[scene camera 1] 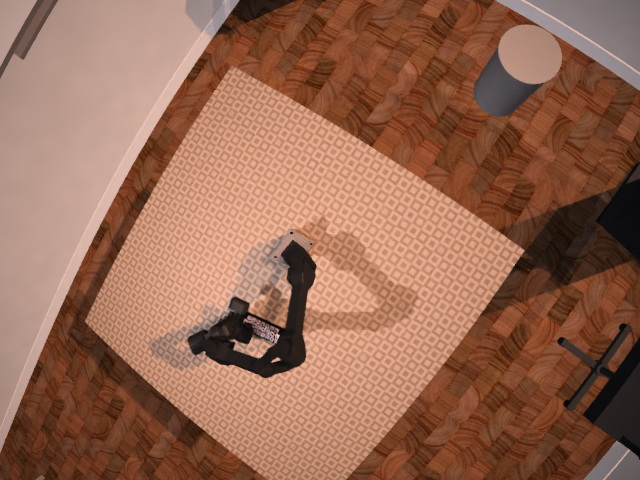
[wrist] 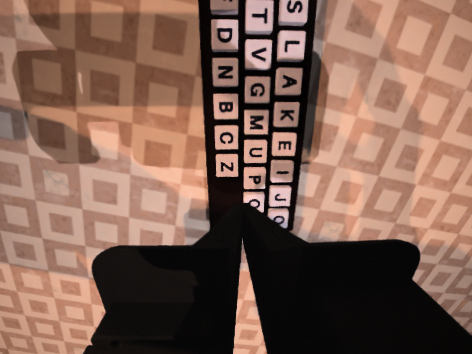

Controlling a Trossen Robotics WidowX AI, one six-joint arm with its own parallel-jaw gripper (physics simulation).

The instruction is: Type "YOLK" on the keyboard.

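Places are measured from the arm's base along level axes (x back, y right, z up), in metres.
Pixels of known places: gripper, fingertip midpoint: [scene camera 1: 241,318] [wrist: 240,210]; arm's base, origin of the base link: [scene camera 1: 292,251].
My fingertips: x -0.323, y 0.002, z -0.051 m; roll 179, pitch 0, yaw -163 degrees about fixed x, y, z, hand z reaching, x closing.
For each thing: its top centre in the pictures, then the offset to it from my fingertips. Level surfaces: height alone.
- dark keyboard, middle of its top: [wrist: 257,98] [scene camera 1: 257,327] dx +0.009, dy -0.063, dz -0.021 m
- L, middle of its top: [wrist: 292,45] dx -0.001, dy -0.095, dz -0.021 m
- K, middle of its top: [wrist: 287,114] dx -0.012, dy -0.060, dz -0.021 m
- partly covered round-letter key, middle of its top: [wrist: 254,203] dx -0.012, dy +0.004, dz -0.021 m
- patterned mat, its level: dz -0.039 m
A dark keyboard [scene camera 1: 264,330] [wrist: 209,150] with pale letter keys lies on the mat. In the wrist view its rows run up the picture, with L [wrist: 291,46] and K [wrist: 286,115] in the right-hand row. My gripper [wrist: 240,210] is shut and empty; its fingertips overlap the left edge of a partly covered round-letter key [wrist: 256,202] below P. Another round-letter key [wrist: 279,219] is cut off near the right finger. I cannot tell which of these is O, nor whether the tips touch a key. Y does not show in the wrist view. In the scene view the arm hides the fingertips.
The arm [scene camera 1: 296,310] curves around the keyboard from its base plate [scene camera 1: 279,250] on the patterned mat [scene camera 1: 361,206]. A grey cylinder [scene camera 1: 509,77] stands on the wooden floor at the upper right. A dark crossed stand [scene camera 1: 597,367] is at the right.
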